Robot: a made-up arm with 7 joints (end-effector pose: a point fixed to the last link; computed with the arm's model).
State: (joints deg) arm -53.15 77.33 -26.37 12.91 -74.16 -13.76 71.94
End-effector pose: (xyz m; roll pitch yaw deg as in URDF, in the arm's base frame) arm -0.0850 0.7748 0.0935 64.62 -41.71 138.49
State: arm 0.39 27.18 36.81 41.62 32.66 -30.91 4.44
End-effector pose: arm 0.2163 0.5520 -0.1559 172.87 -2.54 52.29
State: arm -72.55 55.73 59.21 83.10 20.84 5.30 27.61
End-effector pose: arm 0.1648 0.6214 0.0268 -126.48 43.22 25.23
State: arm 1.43 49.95 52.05 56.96 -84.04 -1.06 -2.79
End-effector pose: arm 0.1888 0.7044 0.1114 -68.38 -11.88 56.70
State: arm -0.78 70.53 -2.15 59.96 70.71 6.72 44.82
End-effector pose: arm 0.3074 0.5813 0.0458 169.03 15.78 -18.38
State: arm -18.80 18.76 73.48 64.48 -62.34 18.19 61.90
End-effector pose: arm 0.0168 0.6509 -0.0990 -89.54 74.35 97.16
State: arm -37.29 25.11 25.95 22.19 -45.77 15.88 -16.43
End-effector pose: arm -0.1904 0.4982 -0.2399 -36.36 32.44 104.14
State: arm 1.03 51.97 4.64 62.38 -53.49 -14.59 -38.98
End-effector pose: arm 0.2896 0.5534 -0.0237 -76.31 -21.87 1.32
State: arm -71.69 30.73 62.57 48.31 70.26 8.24 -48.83
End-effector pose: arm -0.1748 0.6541 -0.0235 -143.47 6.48 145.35
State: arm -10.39 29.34 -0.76 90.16 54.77 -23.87 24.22
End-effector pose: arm 0.2974 0.3122 -0.0523 160.77 -20.33 -13.74
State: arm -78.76 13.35 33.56 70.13 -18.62 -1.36 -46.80
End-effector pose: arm -0.2396 0.4594 -0.1282 -75.16 10.33 74.34
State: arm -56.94 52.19 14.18 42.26 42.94 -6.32 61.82
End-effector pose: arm -0.0728 0.6242 -0.1416 133.29 65.49 -48.13
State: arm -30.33 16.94 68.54 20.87 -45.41 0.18 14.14
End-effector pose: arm -0.1820 0.4949 -0.2553 -69.31 62.40 124.01
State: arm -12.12 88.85 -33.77 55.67 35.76 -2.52 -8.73
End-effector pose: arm 0.1666 0.6382 -0.0065 -97.68 28.18 42.42
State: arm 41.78 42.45 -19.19 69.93 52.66 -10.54 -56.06
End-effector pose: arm 0.4260 0.3566 0.1399 155.41 -7.89 57.78
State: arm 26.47 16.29 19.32 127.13 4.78 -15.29 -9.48
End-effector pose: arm 0.2543 0.3033 0.3033 140.87 -80.30 60.12
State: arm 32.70 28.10 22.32 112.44 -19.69 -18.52 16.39
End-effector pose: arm 0.2924 0.3745 0.3209 -96.00 -56.00 -31.30
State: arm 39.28 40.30 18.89 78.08 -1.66 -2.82 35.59
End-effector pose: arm 0.3721 0.4949 0.2701 -138.34 -21.48 -7.99
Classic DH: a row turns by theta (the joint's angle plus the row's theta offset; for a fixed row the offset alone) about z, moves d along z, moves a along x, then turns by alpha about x. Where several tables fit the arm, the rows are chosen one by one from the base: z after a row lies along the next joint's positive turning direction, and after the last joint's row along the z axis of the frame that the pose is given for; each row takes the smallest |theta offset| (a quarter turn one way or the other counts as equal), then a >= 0, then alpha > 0; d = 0 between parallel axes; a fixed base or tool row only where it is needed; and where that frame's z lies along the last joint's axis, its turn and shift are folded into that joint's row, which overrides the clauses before.
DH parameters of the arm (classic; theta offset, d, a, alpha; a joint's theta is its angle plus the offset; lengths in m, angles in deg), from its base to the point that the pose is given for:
base (fixed): 0 0.2 0.01 90
joint 1: 90 -0.22 0.01 90
joint 2: -90 -0.01 0.03 -90
joint 3: -90 -0.24 0.01 90
joint 4: 0 0.03 0 -90
joint 5: 0 -0.32 -0.02 -90
joint 6: 90 -0.03 0.01 -90
joint 7: -90 0 0.01 0
tool (fixed): 90 -0.01 0 0

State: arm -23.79 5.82 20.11 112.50 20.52 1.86 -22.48
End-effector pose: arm 0.2467 0.3191 -0.0111 173.19 3.07 38.17
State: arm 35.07 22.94 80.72 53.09 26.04 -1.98 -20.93
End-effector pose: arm 0.2403 0.6558 0.0213 126.02 23.55 89.48
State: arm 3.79 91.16 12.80 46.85 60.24 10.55 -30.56
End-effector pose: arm 0.2577 0.6730 0.2737 -165.24 -11.82 77.19
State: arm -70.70 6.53 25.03 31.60 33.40 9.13 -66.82
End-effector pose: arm -0.3945 0.3336 -0.1333 -69.71 -19.94 139.01
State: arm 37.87 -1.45 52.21 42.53 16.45 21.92 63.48
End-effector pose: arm 0.4545 0.3854 -0.0782 119.47 -22.65 -17.99
